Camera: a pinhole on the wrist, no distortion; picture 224 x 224 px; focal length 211.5 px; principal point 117.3 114.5 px. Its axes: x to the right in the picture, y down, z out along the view. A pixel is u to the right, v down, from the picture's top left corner.
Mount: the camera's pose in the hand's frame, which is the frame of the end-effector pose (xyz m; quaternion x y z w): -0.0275 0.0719 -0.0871 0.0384 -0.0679 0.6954 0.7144
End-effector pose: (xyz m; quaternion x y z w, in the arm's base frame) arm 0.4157 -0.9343 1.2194 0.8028 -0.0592 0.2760 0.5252
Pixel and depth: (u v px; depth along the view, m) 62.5 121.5 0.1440
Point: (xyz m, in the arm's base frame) 0.3961 -0.9912 1.1960
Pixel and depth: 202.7 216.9 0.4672
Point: 0.2641 -1.4180 1.1251
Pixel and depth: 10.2 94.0 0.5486
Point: 0.6799 -1.1726 0.8621
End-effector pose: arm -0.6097 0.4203 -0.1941 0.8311 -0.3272 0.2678 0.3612
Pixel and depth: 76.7 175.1 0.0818
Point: -0.6800 0.4234 -0.2067
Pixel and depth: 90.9 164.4 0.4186
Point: -0.6086 0.2479 -0.4975
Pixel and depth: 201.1 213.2 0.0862
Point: -0.7240 0.3945 -0.2032
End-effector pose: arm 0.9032 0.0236 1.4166 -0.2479 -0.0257 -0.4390 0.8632
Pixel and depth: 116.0 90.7 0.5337
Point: 0.9755 0.2096 1.8113
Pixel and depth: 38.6 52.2 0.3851
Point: 0.8906 0.0350 1.7287
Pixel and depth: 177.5 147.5 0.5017
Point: 1.0093 0.3775 1.7009
